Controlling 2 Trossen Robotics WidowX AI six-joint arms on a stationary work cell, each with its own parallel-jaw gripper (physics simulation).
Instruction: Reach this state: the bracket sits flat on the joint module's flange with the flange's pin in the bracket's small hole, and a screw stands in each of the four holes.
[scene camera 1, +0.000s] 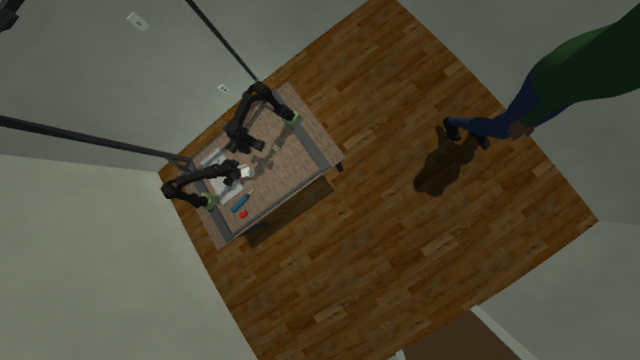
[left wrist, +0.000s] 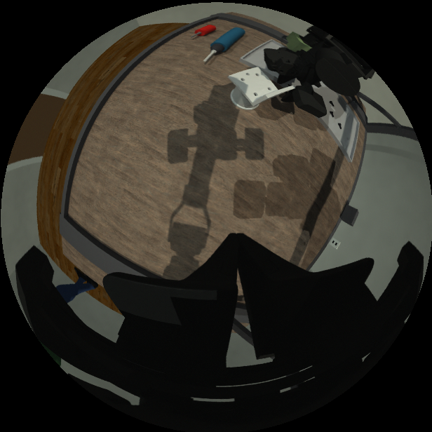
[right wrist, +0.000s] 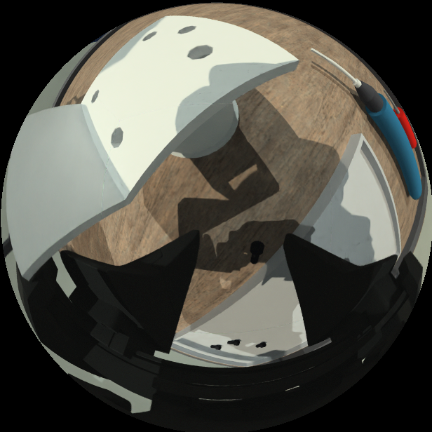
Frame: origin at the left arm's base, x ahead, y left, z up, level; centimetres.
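Seen in the pictures: left gripper, fingertip midpoint: (scene camera 1: 254, 144); left arm's base, origin of the base link: (scene camera 1: 289, 115); right arm's base, origin of the base link: (scene camera 1: 204, 201).
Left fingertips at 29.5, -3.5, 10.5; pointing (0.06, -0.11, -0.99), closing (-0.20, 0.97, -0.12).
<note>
Offsets run from my left fingertips to a thing's middle, as dx, dy, dz.
The white angled bracket {+21.2, -2.8, -11.3} (scene camera 1: 246, 171) (left wrist: 255, 86) (right wrist: 145, 75) is over the round pale joint module (left wrist: 244, 101) (right wrist: 212, 127); no screw shows in its visible holes. The flange pin and their contact are hidden. My right gripper (right wrist: 243, 238) is open and empty, beside the bracket. A black screw (right wrist: 257, 248) shows in the gap beyond its fingertips, touching neither finger. Three more screws (right wrist: 216, 346) (right wrist: 234, 342) (right wrist: 261, 344) are at the grey tray. My left gripper (left wrist: 235, 239) is shut and empty, high above the table, away from the bracket.
The grey tray (left wrist: 353, 145) (right wrist: 357, 150) lies beside the module. A blue screwdriver {+41.1, +5.6, -17.9} (scene camera 1: 240, 203) (left wrist: 229, 40) (right wrist: 395, 145) and a red tool {+47.3, +13.0, -18.2} (scene camera 1: 243, 214) (left wrist: 205, 30) (right wrist: 405, 128) lie beyond the bracket. A person (scene camera 1: 575, 75) stands away from the table.
</note>
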